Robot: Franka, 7 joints.
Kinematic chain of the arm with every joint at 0, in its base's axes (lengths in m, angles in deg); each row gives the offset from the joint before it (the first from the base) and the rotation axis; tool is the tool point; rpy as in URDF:
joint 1: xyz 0 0 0.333 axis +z
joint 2: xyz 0 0 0 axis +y
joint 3: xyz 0 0 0.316 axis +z
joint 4: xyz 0.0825 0 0 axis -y
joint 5: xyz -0.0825 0 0.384 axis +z
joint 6: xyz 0 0 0 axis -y
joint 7: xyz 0.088 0 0 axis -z
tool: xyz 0 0 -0.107 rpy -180 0 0
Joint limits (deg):
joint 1: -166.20..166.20
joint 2: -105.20..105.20
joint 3: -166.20..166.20
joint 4: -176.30..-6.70
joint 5: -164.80..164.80
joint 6: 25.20..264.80
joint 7: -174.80..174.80
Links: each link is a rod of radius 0.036 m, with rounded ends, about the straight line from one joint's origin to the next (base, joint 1, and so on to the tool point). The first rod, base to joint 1, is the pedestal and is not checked.
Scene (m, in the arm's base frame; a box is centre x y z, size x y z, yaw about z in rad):
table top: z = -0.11
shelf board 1: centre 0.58 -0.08 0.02 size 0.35 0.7 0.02 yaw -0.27
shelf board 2: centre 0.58 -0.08 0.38 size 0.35 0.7 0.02 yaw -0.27
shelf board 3: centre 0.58 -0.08 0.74 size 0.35 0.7 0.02 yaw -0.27
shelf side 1: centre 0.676 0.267 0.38 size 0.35 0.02 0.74 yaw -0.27
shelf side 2: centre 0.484 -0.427 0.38 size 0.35 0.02 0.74 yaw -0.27
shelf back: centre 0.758 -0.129 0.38 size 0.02 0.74 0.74 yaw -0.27
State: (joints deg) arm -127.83 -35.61 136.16 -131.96 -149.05 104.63 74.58
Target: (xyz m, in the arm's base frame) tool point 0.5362 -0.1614 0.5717
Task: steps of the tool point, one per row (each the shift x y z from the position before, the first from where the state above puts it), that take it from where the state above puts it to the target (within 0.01 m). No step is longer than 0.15 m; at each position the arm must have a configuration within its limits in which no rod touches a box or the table.
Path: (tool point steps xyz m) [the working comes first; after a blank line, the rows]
Joints at the target: -139.48 6.30 130.73 -123.26 -146.96 88.62 74.58
Straight joint move there: touches shelf board 2.

1: -0.0684 0.0237 0.0010
2: -0.0743 0.0221 -0.0002
3: -0.0784 0.0154 -0.0008
4: 0.0225 -0.0062 0.0737
5: 0.0075 -0.0258 0.0822
6: -0.0150 -0.0409 0.0831
7: -0.0414 -0.0483 0.0756
8: -0.0676 -0.0457 0.0604
9: 0.0840 -0.0196 0.0101
10: 0.0823 -0.0236 -0.0033
11: 0.0744 -0.0239 -0.0068
12: 0.0648 -0.0175 0.0000

